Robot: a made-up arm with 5 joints.
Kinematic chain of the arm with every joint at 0, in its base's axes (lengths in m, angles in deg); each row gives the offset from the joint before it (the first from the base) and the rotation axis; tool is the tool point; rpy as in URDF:
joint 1: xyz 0 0 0.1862 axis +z
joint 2: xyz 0 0 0 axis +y
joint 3: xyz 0.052 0 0.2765 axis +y
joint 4: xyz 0.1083 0 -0.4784 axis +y
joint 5: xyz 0.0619 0 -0.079 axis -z
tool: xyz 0 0 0 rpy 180 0 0
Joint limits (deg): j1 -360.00..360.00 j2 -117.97..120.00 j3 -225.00..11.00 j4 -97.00..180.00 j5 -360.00..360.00
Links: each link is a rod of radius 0.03 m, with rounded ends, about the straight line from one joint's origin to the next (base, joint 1, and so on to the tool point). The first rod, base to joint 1, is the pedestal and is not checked.
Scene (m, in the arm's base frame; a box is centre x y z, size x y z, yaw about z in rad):
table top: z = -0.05
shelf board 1: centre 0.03 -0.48 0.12 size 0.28 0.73 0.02 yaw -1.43
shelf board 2: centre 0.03 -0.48 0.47 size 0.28 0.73 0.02 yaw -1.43
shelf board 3: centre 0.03 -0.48 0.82 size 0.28 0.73 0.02 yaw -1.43
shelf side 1: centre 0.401 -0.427 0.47 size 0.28 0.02 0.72 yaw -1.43
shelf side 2: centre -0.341 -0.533 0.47 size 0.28 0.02 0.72 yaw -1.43
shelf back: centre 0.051 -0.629 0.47 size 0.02 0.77 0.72 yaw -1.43
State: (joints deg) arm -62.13 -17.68 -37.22 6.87 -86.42
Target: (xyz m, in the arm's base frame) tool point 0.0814 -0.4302 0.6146
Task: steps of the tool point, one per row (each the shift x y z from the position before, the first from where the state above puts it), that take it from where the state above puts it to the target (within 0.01 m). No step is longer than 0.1 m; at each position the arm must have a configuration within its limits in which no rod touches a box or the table.
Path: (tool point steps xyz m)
1: 0.0064 0.0599 0.0208
2: -0.0021 0.0604 0.0106
3: -0.0097 0.0580 0.0001
4: -0.0154 0.0535 -0.0105
5: -0.0188 0.0471 -0.0209
6: -0.0183 -0.0435 0.0866
7: -0.0365 -0.0262 0.0884
8: -0.0470 -0.0035 0.0863
9: -0.0482 0.0219 0.0811
10: 0.0096 -0.0592 0.0121
11: 0.0097 -0.0670 0.0007
12: 0.0089 -0.0725 -0.0128

